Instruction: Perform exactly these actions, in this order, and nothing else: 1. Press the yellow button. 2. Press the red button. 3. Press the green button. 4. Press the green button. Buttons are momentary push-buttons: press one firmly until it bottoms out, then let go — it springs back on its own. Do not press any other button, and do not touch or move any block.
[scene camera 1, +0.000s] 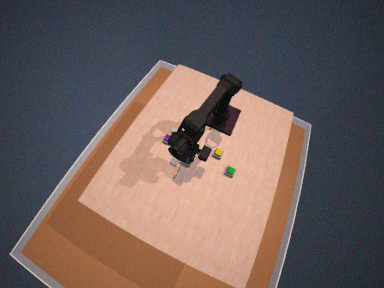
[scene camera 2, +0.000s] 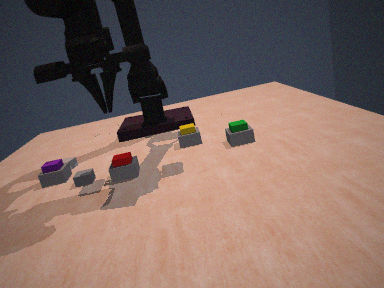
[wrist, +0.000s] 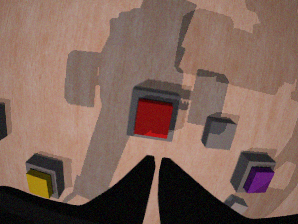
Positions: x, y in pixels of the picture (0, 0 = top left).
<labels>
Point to the gripper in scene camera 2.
108, 112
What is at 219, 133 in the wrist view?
A small grey block.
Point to a red button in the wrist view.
At 153, 118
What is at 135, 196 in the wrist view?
The gripper.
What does the gripper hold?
Nothing.
</labels>
